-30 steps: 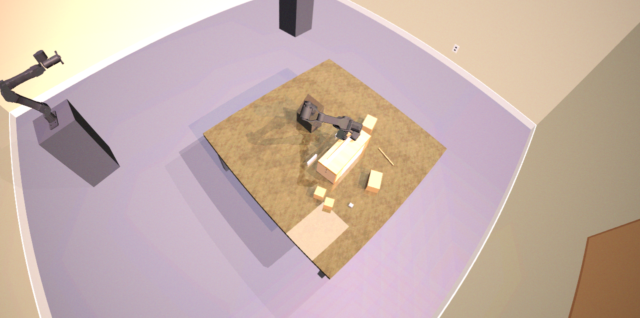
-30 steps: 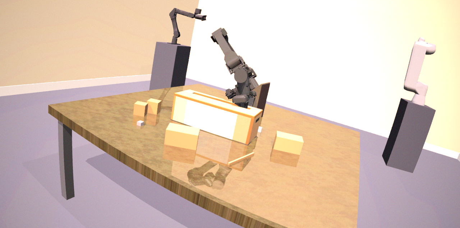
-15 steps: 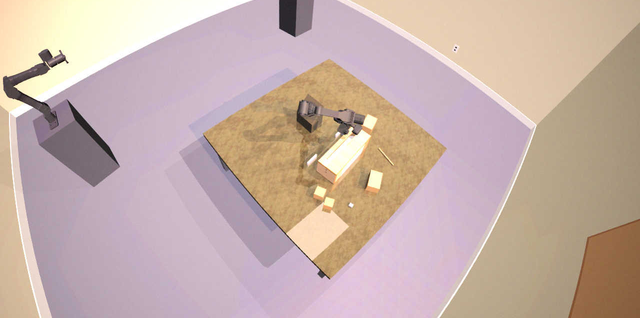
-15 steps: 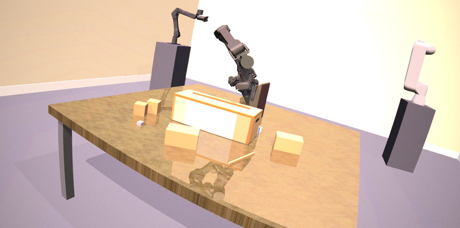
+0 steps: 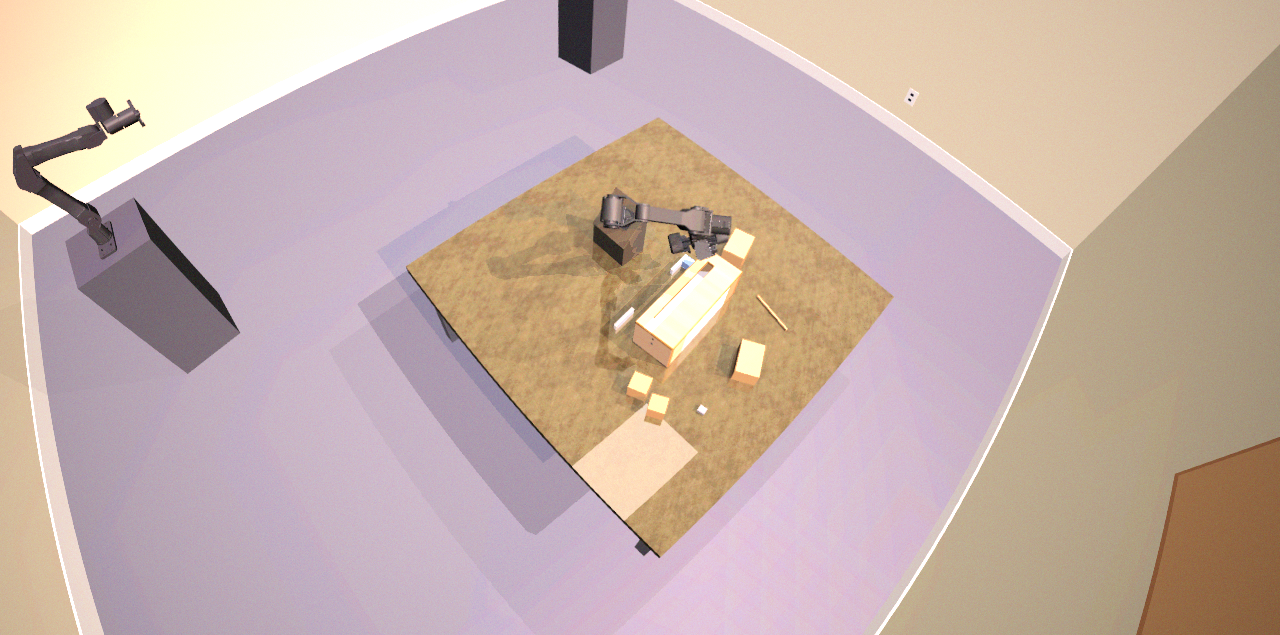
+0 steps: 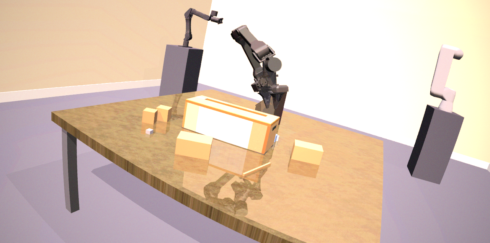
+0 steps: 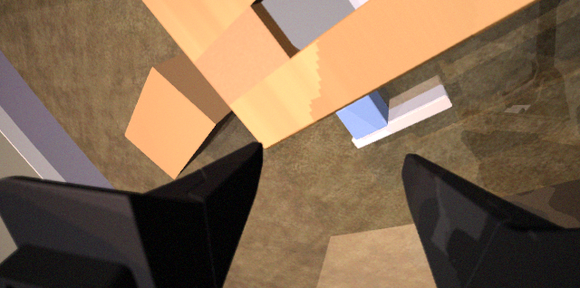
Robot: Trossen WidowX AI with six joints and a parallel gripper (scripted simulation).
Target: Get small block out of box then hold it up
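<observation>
Now: the light-blue block 140 mm below my gripper tip, 40 mm behind it and 30 mm to the left of it. From my gripper tip the other things lie so: thin wooden stick 300 mm ahead, 150 mm below, 80 mm to the left; then clear-fronted box 140 mm to the right, 90 mm below, 50 mm ahead.
</observation>
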